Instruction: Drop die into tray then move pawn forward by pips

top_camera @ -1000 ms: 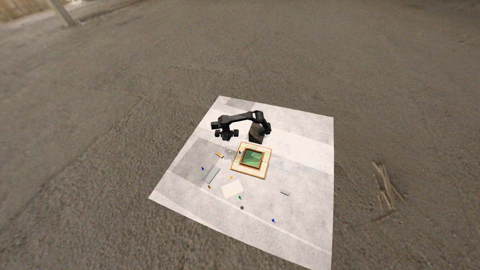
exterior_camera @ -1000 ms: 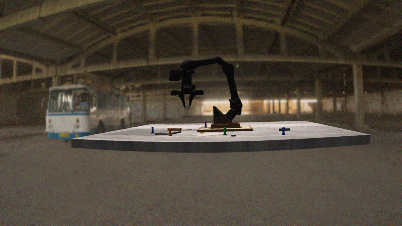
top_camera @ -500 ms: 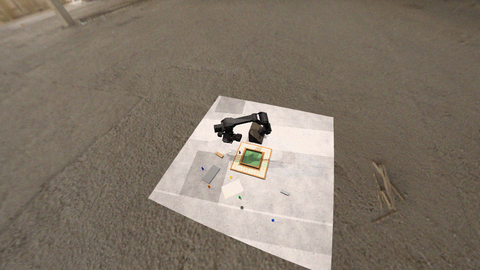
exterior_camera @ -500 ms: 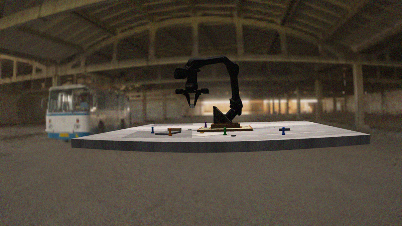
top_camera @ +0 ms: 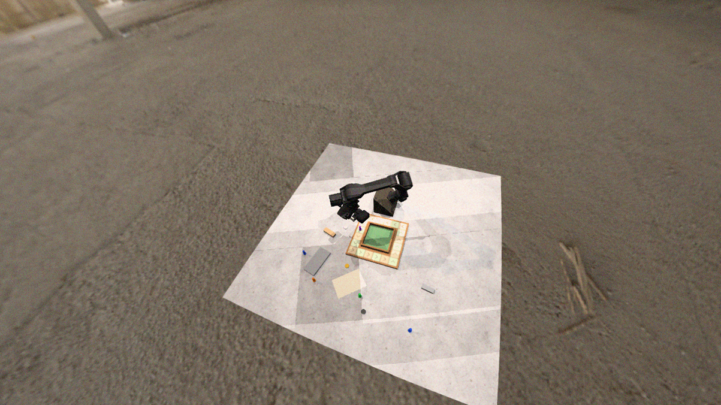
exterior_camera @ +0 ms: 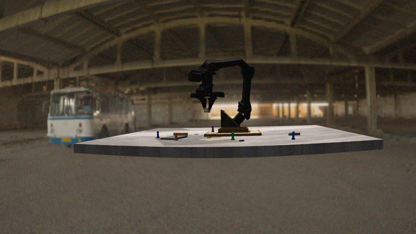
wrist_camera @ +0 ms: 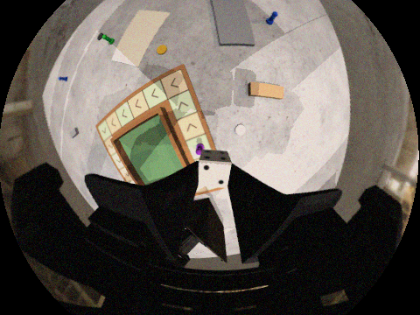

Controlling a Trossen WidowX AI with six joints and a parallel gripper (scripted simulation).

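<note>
My gripper tip is 100 mm above the purple pawn, 30 mm to the right of it and 10 mm past it. Also, from my gripper tip: white die right at my gripper tip; green tray 140 mm to the left, 120 mm below; tan block 130 mm to the right, 120 mm below, 70 mm ahead.
</note>
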